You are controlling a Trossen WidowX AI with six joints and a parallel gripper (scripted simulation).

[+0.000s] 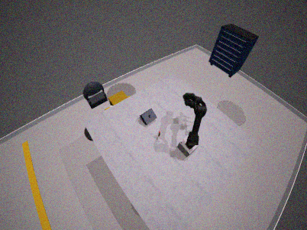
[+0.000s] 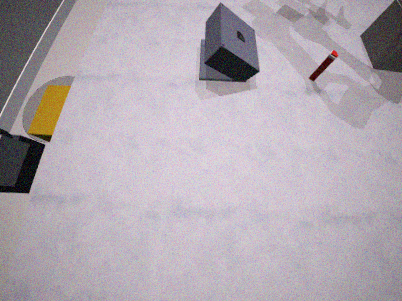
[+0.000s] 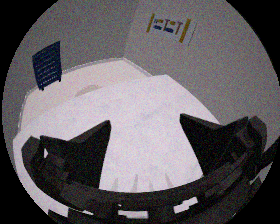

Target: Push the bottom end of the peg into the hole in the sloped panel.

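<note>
The red peg is 44 cm to the left of my gripper tip, 13 cm below it and 9 cm ahead of it. The rest, counted from my gripper tip: grey sloped panel (42 cm to the left, 30 cm ahead, 15 cm below).
</note>
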